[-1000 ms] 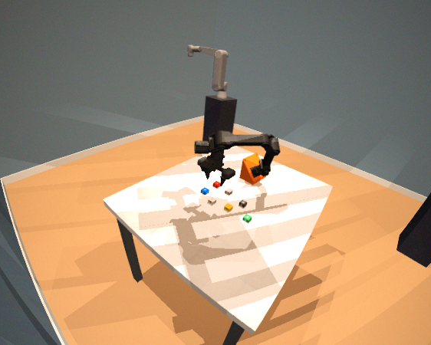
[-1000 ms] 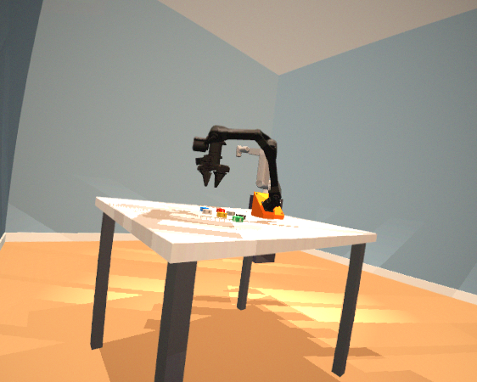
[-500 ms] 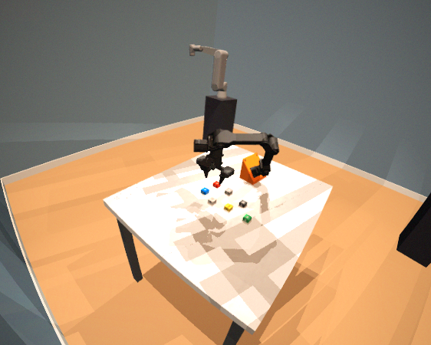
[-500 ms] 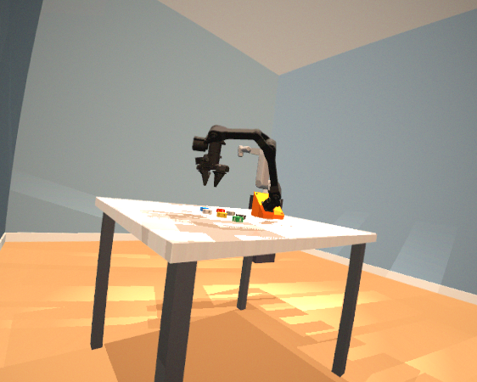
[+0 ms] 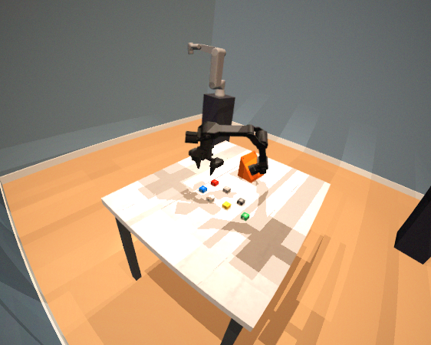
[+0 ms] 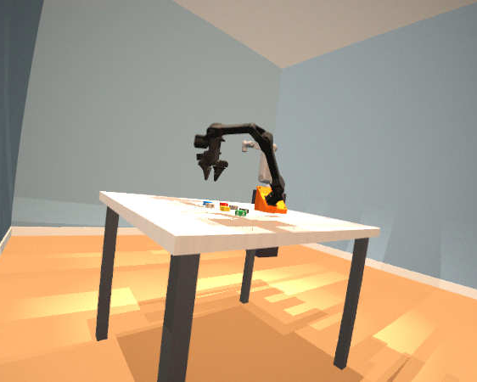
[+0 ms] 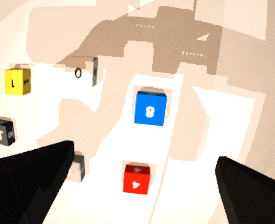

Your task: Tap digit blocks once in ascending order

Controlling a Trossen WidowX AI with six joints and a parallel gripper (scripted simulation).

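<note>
Right now the white block is 2 cm ahead of my gripper tip, 8 cm to the left of it and 11 cm below it. From my gripper tip the other things lie so: blue block (11 cm below); red block (10 cm behind, 1 cm to the right, 11 cm below); light grey block (11 cm behind, 8 cm to the left, 11 cm below).
</note>
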